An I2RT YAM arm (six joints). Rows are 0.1 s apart.
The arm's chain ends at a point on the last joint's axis. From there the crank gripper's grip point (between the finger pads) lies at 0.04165 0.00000 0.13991 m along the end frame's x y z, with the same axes.
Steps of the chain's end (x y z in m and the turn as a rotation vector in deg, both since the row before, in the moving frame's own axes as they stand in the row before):
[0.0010, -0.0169, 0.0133, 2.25, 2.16, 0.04]
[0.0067, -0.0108, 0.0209, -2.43, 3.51, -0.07]
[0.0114, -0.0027, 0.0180, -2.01, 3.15, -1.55]
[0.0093, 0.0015, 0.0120, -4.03, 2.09, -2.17]
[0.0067, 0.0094, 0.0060, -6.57, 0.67, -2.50]
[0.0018, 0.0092, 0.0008, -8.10, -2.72, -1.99]
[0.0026, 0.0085, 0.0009, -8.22, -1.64, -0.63]
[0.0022, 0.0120, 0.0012, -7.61, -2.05, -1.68]
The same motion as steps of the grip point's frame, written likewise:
[0.0062, -0.0223, 0.0115, 2.25, 2.16, 0.04]
[0.0152, -0.0050, 0.0180, -2.43, 3.51, -0.07]
[0.0191, 0.0009, 0.0154, -2.01, 3.15, -1.55]
[0.0145, 0.0096, 0.0101, -4.03, 2.09, -2.17]
[0.0086, 0.0235, 0.0047, -6.57, 0.67, -2.50]
[-0.0045, 0.0277, 0.0013, -8.10, -2.72, -1.99]
[-0.0013, 0.0282, 0.0006, -8.22, -1.64, -0.63]
[-0.0026, 0.0295, 0.0014, -7.61, -2.05, -1.68]

